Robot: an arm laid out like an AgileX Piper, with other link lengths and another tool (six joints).
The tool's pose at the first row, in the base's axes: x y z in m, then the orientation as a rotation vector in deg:
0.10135, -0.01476, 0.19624, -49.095, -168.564, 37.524
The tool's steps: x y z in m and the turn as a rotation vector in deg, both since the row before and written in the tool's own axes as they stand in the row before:
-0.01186, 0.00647, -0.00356, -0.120, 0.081, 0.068
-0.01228, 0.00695, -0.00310, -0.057, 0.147, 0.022
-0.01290, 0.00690, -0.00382, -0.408, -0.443, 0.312
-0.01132, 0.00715, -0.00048, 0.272, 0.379, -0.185
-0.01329, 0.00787, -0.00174, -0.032, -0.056, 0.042
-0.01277, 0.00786, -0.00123, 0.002, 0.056, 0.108
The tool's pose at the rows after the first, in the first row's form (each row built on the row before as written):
0.11518, -0.01454, 0.19820, -49.214, -168.546, 37.307
0.12956, -0.01438, 0.19960, -49.262, -168.444, 37.136
0.14453, -0.01432, 0.20173, -49.743, -168.997, 36.849
0.15789, -0.01455, 0.20070, -49.463, -168.549, 36.989
0.17343, -0.01477, 0.20063, -49.526, -168.607, 36.981
0.18846, -0.01493, 0.20006, -49.694, -168.530, 36.954

